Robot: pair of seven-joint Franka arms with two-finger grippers.
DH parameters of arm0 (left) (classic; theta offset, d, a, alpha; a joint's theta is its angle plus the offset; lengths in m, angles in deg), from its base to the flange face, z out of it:
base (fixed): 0 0 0 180
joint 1: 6.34 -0.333 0 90
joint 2: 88.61 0 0 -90
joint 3: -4.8 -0.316 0.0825 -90
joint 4: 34.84 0 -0.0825 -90
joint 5: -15.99 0.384 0 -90
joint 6: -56.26 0 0.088 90
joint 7: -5.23 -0.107 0 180
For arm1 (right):
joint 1: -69.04 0.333 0 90
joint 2: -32.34 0 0 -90
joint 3: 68.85 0.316 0.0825 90
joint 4: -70.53 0 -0.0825 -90
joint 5: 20.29 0.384 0 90
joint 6: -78.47 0 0.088 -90
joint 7: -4.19 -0.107 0 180
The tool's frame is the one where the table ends.
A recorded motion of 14 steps. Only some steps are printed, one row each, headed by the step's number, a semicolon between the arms.
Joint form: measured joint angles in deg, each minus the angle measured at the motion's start. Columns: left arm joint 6, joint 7, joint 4, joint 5, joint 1, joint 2, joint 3; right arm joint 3, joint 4, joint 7, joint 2, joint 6, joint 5, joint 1.
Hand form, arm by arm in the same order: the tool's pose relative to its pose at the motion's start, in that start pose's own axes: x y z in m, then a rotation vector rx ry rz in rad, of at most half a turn. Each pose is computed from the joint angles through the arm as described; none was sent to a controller.
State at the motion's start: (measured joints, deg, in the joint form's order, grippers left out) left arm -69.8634 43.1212 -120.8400 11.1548 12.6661 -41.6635 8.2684; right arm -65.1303 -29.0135 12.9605 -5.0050 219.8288 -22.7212 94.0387
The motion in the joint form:
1: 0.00 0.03 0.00 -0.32 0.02 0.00 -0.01; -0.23 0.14 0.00 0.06 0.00 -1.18 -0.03
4: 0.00 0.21 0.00 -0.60 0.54 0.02 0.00; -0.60 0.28 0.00 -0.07 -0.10 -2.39 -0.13
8: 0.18 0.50 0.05 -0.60 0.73 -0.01 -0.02; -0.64 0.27 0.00 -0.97 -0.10 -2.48 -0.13
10: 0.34 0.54 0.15 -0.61 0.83 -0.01 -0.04; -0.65 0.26 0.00 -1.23 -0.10 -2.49 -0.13
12: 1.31 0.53 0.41 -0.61 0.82 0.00 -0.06; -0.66 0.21 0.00 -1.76 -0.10 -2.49 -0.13
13: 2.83 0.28 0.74 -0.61 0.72 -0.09 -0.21; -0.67 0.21 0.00 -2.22 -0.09 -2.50 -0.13
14: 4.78 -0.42 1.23 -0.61 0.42 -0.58 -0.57; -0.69 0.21 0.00 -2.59 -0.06 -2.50 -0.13
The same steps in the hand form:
1: -0.0002 0.0003 0.0000 -0.0034 -0.0027 -0.0036; 0.0005 0.0029 -0.0016 -0.0161 0.0008 -0.0125
4: -0.0046 0.0051 0.0010 -0.0049 -0.0056 -0.0006; -0.0002 0.0080 -0.0008 -0.0332 -0.0039 -0.0223
8: -0.0061 0.0067 0.0008 -0.0032 -0.0069 -0.0025; -0.0031 0.0080 0.0097 -0.0307 -0.0195 -0.0230
10: -0.0067 0.0076 0.0004 -0.0022 -0.0077 -0.0017; -0.0040 0.0079 0.0127 -0.0298 -0.0241 -0.0231
12: -0.0071 0.0072 -0.0001 0.0055 -0.0176 -0.0016; -0.0061 0.0076 0.0192 -0.0274 -0.0340 -0.0230
13: -0.0065 0.0046 -0.0017 0.0180 -0.0317 -0.0003; -0.0076 0.0074 0.0245 -0.0257 -0.0416 -0.0230
14: -0.0030 -0.0006 -0.0094 0.0295 -0.0427 0.0036; -0.0089 0.0074 0.0287 -0.0244 -0.0474 -0.0227

